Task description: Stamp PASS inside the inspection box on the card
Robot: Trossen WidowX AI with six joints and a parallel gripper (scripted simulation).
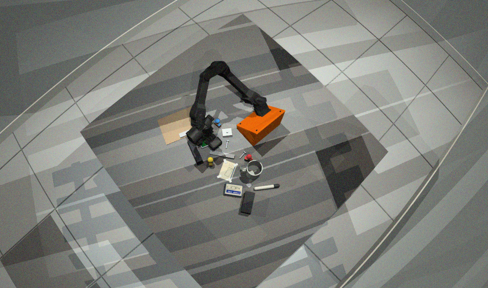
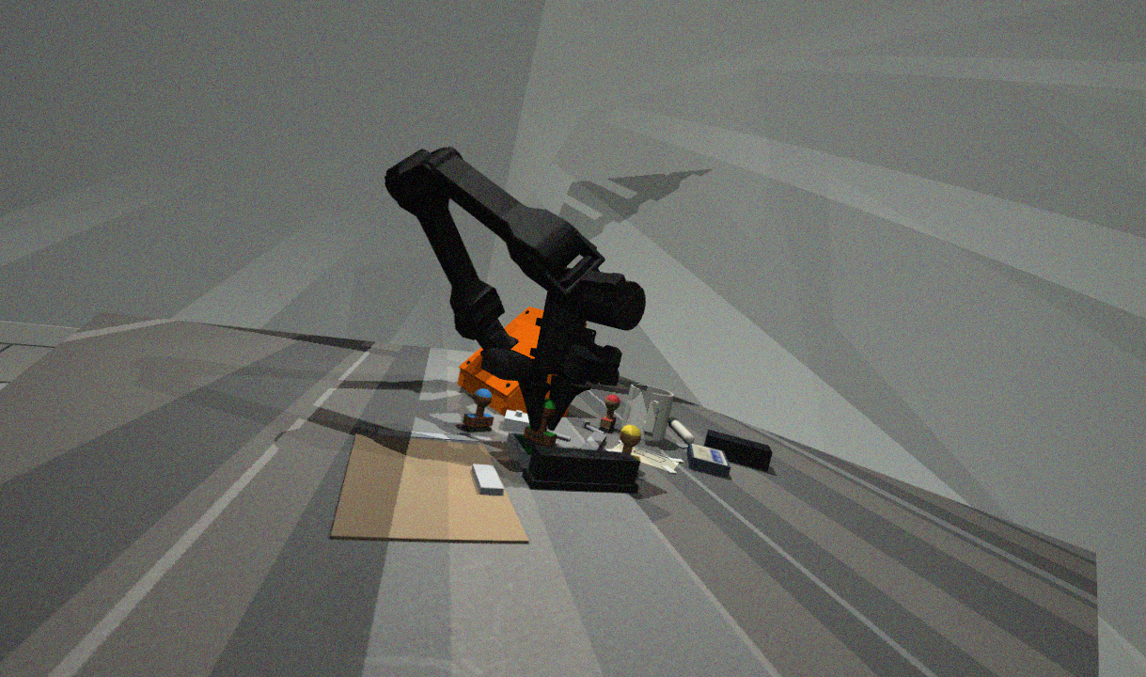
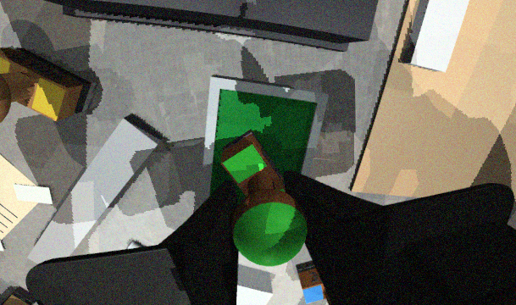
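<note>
My gripper tip is 3 cm above the green ink pad. The rest, counted from my gripper tip: yellow-knobbed stamp (10 cm to the left, 6 cm ahead, 2 cm below); then blue-knobbed stamp (10 cm behind, 4 cm to the right, 2 cm below); then green-knobbed stamp (right at my gripper tip).
</note>
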